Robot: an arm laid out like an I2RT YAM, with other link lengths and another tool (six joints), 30 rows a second.
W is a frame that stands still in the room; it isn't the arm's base.
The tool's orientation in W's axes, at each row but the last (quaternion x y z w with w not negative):
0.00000, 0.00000, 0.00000, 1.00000
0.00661, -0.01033, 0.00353, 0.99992
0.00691, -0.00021, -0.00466, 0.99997
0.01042, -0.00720, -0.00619, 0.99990
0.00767, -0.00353, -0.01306, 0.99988
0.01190, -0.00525, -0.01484, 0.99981
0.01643, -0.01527, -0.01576, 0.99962
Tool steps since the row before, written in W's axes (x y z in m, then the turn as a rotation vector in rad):
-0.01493, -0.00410, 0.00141, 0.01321, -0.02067, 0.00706
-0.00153, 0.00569, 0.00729, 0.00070, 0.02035, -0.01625
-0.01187, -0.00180, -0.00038, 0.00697, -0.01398, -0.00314
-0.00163, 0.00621, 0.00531, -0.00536, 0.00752, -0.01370
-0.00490, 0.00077, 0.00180, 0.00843, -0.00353, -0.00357
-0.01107, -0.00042, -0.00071, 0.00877, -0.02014, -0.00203
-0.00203, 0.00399, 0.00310, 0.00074, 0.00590, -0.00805
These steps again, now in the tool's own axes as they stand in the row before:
-0.01493, -0.00410, 0.00141, 0.01321, -0.02067, 0.00706
-0.00134, 0.00580, 0.00724, 0.00050, 0.02013, -0.01653
-0.01185, -0.00192, -0.00035, 0.00710, -0.01396, -0.00295
-0.00163, 0.00630, 0.00520, -0.00565, 0.00717, -0.01377
-0.00491, 0.00067, 0.00182, 0.00849, -0.00336, -0.00358
-0.01106, -0.00076, -0.00058, 0.00935, -0.01991, -0.00165
-0.00206, 0.00403, 0.00303, 0.00031, 0.00565, -0.00826

